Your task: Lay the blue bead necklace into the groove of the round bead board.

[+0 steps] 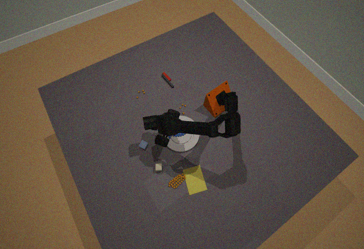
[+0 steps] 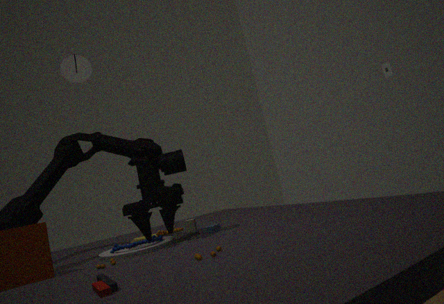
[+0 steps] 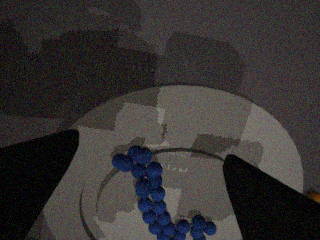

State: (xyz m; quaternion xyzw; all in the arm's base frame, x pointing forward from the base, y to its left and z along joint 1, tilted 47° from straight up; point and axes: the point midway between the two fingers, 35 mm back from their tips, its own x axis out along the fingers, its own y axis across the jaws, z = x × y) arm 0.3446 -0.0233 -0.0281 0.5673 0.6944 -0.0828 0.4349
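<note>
The round white bead board is 50 mm behind my gripper tip, 40 mm to the left of it and 10 mm below it. The rest, counted from my gripper tip: cream cube 140 mm ahead, 110 mm to the left; then yellow sheet 270 mm to the left, 40 mm ahead, 20 mm below; then light blue cube 140 mm ahead, 30 mm to the right, 10 mm below.
</note>
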